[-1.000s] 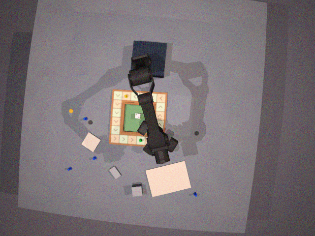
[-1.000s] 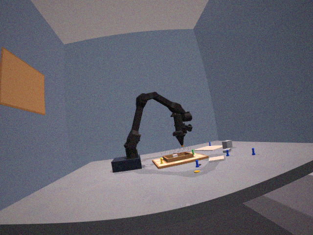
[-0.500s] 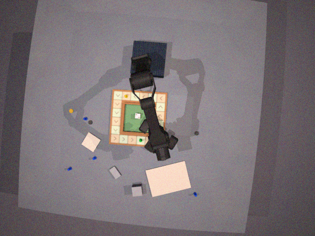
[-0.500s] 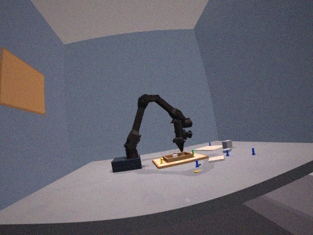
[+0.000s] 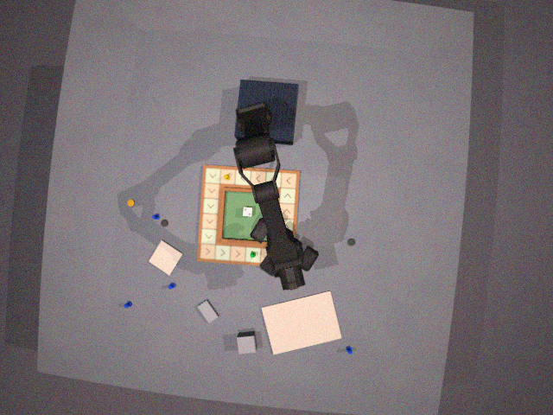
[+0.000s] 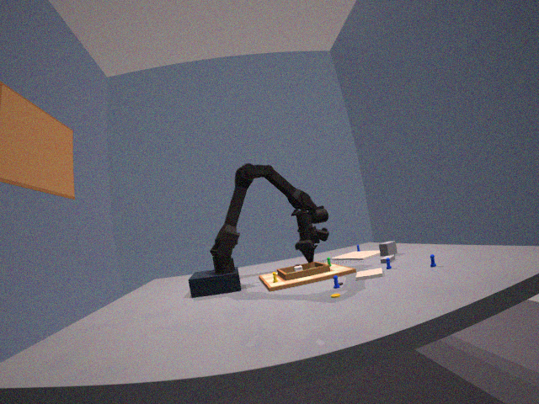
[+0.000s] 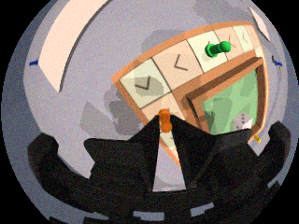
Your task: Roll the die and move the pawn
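My gripper tip is 10 mm below the orange pawn. The rest, counted from my gripper tip: green tray: 60 mm behind, 110 mm to the right, 10 mm below; green pawn: 50 mm ahead, 90 mm to the right, 10 mm above; white die: 80 mm behind, 110 mm to the right.
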